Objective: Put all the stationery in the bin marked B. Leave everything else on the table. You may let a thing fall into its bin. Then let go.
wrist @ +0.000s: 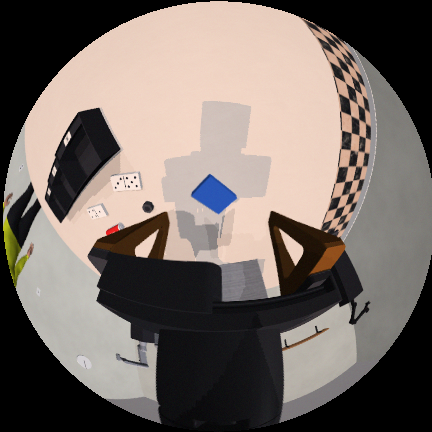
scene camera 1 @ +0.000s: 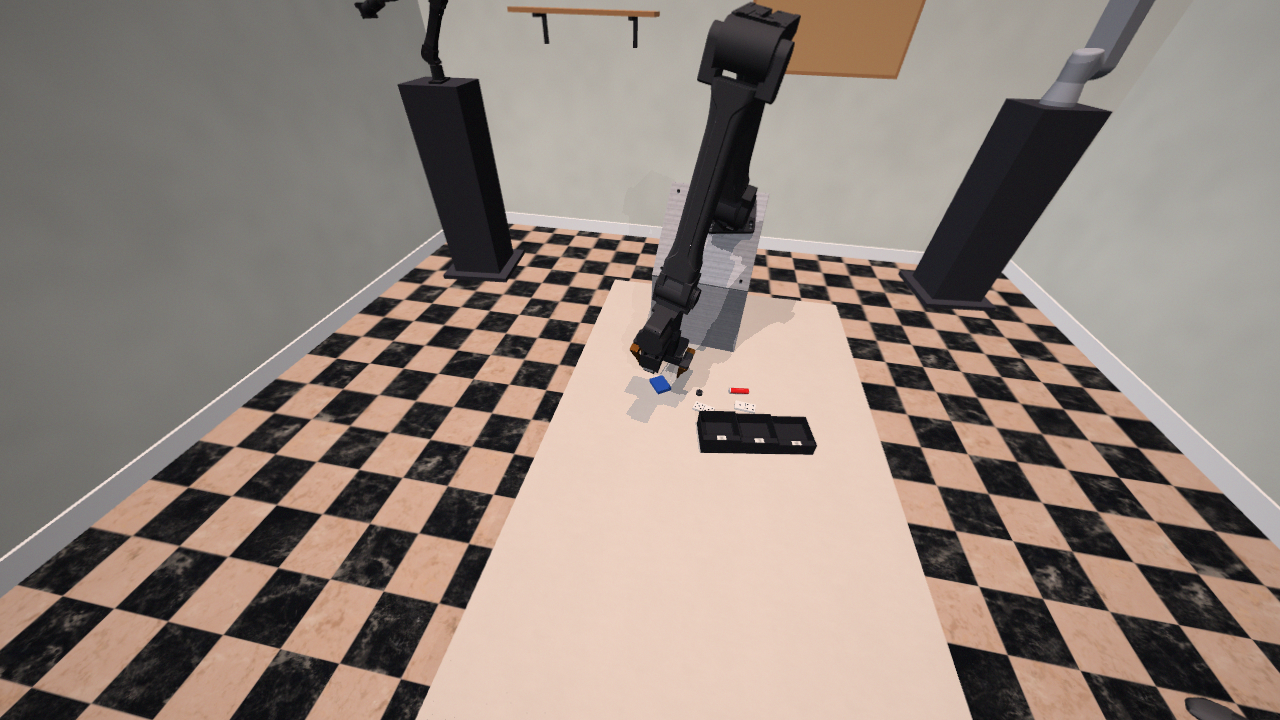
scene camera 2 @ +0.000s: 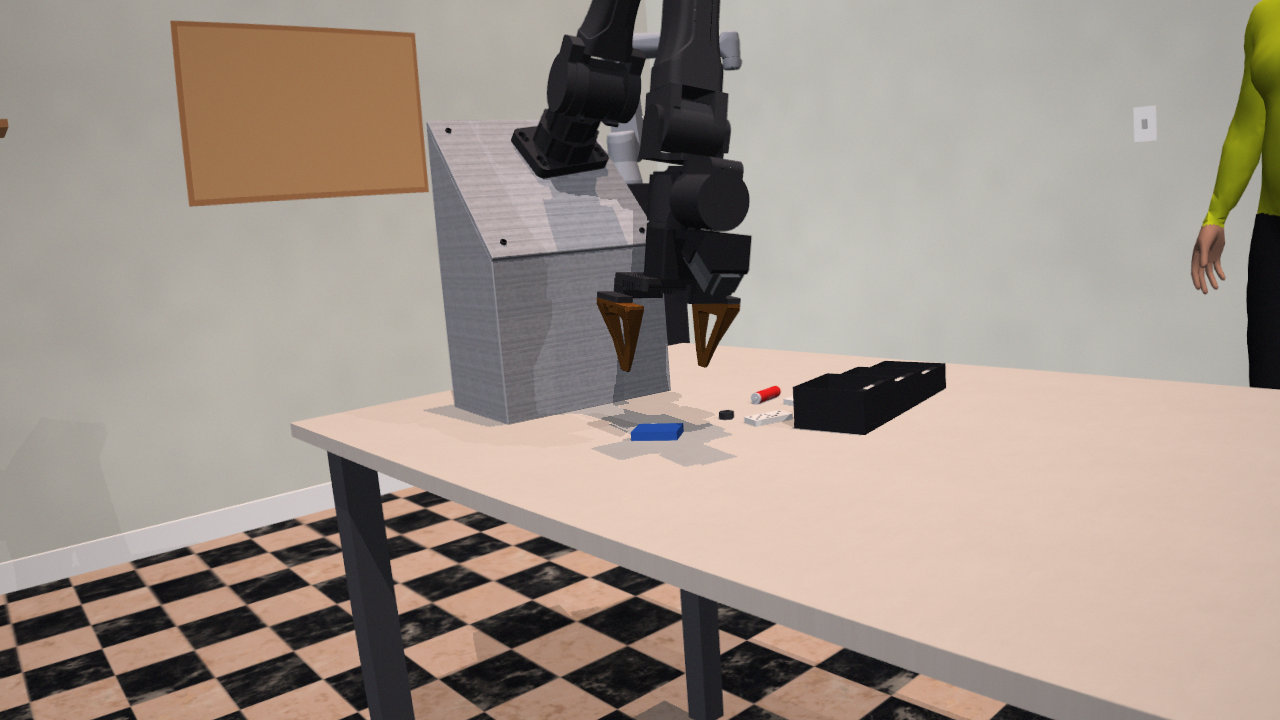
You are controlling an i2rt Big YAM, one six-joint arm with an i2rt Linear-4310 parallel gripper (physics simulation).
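Note:
A blue rectangular block, like a small pad, lies flat on the table. My gripper is open and empty, pointing down above the table close to the blue block, with a gap between fingertips and block. The black three-compartment tray stands beyond the small items. Bin B is its right-end compartment in scene camera 1, and the far end in the wrist view. Its letter is too small to read clearly, and its inside is hidden in scene camera 2.
A red battery, a small black nut and two white dominoes, one nearer and one farther, lie between the blue block and the tray. The metal robot base stands behind the gripper.

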